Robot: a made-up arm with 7 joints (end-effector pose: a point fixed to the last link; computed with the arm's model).
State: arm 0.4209 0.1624 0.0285 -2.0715 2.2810 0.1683 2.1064
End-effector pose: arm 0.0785 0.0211 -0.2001 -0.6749 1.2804 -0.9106
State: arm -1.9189 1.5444 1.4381 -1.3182 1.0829 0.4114 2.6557
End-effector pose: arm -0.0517 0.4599 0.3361 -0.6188 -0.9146 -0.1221
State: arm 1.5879 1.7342 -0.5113 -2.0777 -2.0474 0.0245 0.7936
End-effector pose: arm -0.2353 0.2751 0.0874 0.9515 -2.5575 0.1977
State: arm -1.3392 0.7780 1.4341 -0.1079 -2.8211 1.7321 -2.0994
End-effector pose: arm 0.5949 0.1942 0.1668 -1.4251 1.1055 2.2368
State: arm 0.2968 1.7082 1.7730 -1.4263 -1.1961 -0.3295 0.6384
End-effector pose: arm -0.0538 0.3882 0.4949 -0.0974 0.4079 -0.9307
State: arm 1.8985 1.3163 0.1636 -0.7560 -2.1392 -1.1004 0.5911
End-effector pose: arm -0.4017 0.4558 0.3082 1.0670 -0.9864 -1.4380
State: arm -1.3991 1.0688 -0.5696 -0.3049 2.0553 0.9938 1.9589
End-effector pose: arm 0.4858 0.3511 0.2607 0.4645 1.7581 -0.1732
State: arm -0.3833 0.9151 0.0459 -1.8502 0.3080 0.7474 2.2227
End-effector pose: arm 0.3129 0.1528 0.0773 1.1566 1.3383 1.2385
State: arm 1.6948 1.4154 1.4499 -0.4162 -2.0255 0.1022 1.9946
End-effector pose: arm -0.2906 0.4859 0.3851 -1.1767 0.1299 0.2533
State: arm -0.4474 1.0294 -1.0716 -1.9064 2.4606 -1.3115 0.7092
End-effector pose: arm 0.2681 0.0289 -0.1639 0.7375 1.6207 1.1443
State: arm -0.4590 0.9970 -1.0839 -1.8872 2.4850 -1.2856 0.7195
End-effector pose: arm 0.2705 0.0179 -0.1691 0.7498 1.6500 1.0859
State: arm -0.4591 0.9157 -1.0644 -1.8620 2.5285 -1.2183 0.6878
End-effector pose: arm 0.2737 -0.0114 -0.1751 0.7886 1.6947 0.9662
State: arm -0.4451 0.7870 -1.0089 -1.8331 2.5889 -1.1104 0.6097
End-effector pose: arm 0.2755 -0.0580 -0.1781 0.8448 1.7337 0.7822
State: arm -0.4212 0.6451 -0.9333 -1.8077 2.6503 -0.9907 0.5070
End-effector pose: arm 0.2745 -0.1069 -0.1744 0.8887 1.7399 0.5833
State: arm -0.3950 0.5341 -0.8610 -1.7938 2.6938 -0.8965 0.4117
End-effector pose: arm 0.2720 -0.1415 -0.1667 0.9038 1.7179 0.4410
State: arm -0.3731 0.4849 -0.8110 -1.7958 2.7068 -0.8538 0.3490
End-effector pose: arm 0.2703 -0.1536 -0.1607 0.9024 1.6951 0.3986
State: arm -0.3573 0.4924 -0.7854 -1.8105 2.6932 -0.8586 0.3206
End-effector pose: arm 0.2697 -0.1477 -0.1584 0.9000 1.6844 0.4395
